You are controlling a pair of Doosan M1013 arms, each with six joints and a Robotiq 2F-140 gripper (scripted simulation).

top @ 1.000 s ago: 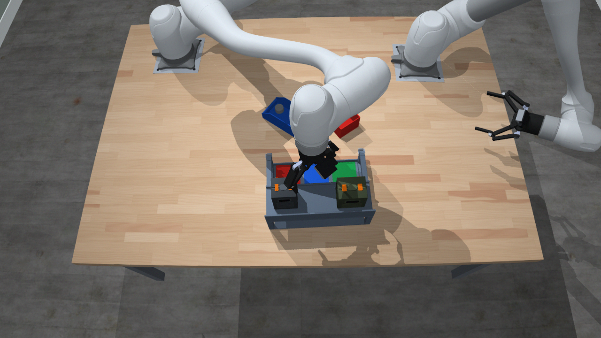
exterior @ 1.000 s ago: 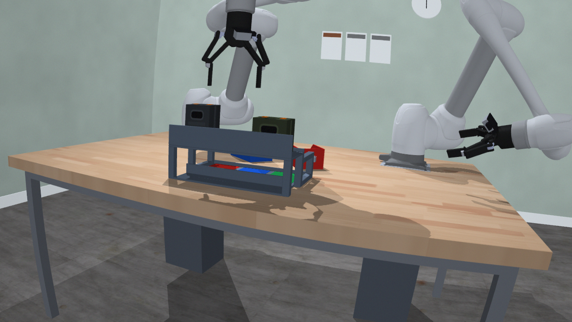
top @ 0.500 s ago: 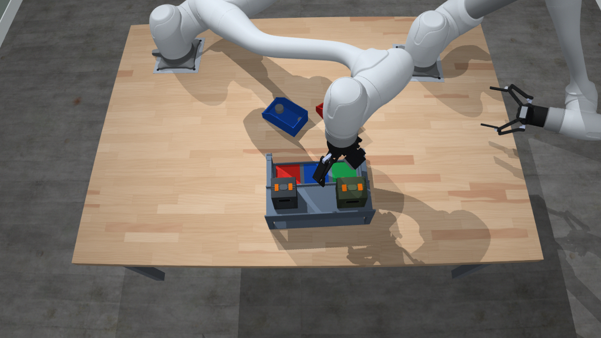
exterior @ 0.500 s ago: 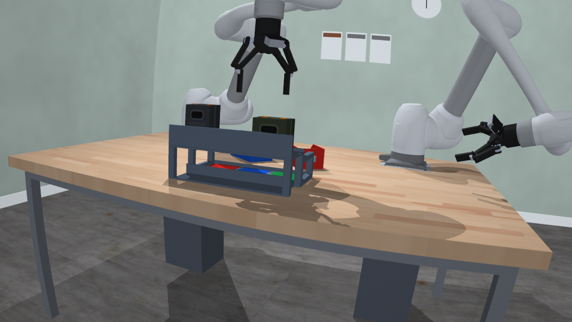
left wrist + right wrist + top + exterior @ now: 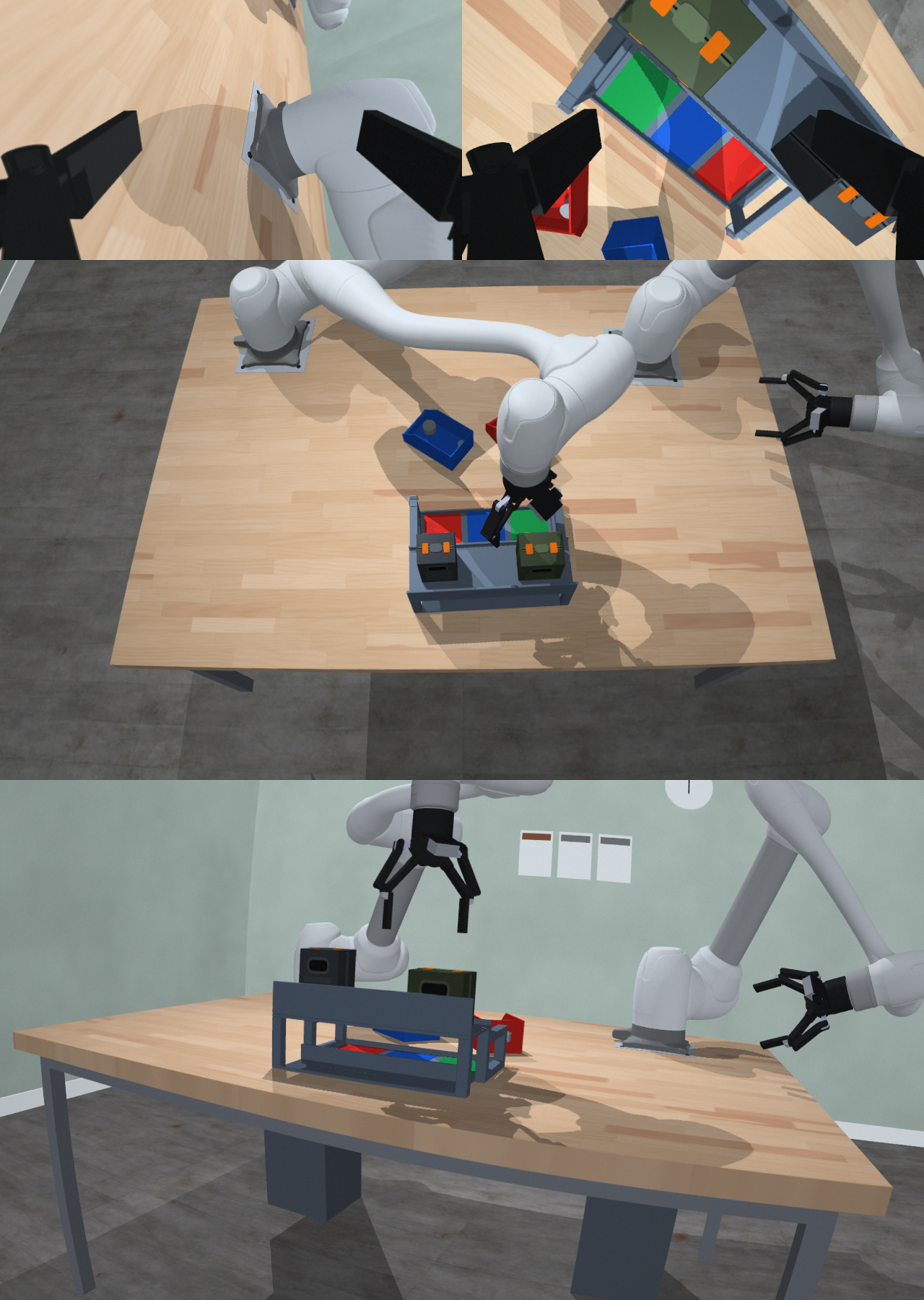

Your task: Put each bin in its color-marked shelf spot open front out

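My right gripper is now 36 cm past the red bin, 1 cm to the right of it and 24 cm above it. From my right hand the other things lie so: blue bin (35 cm behind, 21 cm to the right, 24 cm below); then grey shelf (2 cm behind, 6 cm to the right, 20 cm below).
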